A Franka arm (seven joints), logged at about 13 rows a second.
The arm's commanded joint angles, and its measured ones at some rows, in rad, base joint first. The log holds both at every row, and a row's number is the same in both.
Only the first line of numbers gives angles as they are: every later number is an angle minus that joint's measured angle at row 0.
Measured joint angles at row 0:
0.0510 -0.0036 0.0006 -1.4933 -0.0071 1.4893 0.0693
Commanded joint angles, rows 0 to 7:
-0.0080 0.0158 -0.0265 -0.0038 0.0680 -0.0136 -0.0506
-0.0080 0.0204 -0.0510 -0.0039 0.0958 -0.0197 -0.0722
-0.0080 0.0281 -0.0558 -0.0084 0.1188 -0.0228 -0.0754
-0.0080 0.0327 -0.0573 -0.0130 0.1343 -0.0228 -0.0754
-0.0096 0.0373 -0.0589 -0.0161 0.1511 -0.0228 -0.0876
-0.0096 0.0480 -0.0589 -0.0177 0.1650 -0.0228 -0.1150
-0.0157 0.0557 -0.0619 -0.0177 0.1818 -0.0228 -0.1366
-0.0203 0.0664 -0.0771 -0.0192 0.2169 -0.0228 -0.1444
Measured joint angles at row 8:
-0.0102 0.0543 -0.0580 -0.0172 0.1587 -0.0147 -0.1069
